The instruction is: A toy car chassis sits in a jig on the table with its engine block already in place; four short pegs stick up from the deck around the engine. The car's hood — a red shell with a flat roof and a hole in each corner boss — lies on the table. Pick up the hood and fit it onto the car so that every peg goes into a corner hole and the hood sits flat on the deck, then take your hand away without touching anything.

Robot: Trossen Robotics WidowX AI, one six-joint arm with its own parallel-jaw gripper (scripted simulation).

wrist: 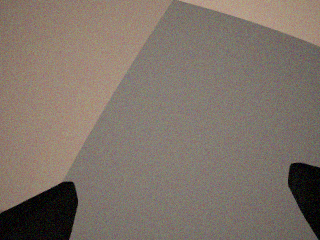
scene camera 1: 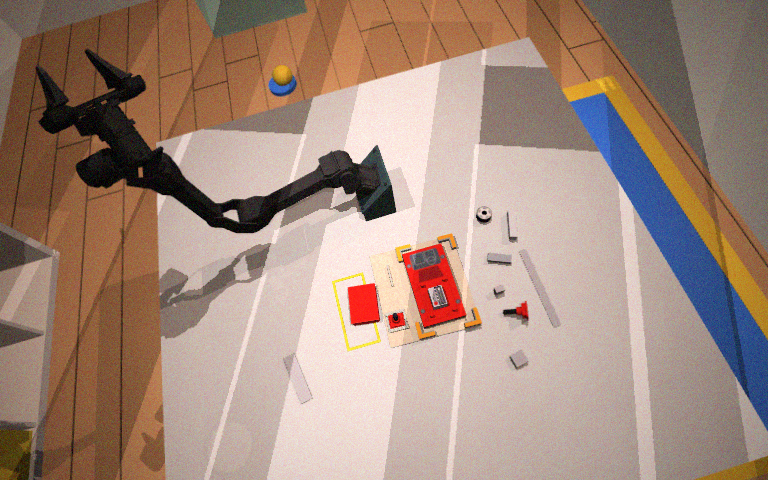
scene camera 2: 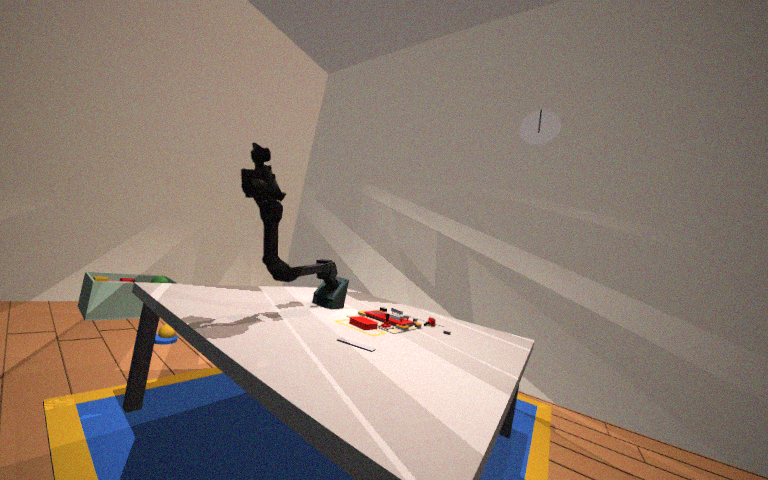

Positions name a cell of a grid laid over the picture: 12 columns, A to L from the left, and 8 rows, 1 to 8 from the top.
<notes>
My gripper (scene camera 1: A1) is open and holds nothing. Further things: a red hood (scene camera 1: F6).
My gripper is seen too in the wrist view (wrist: G7). The wrist view does not show the red hood: it is out of frame.
</notes>
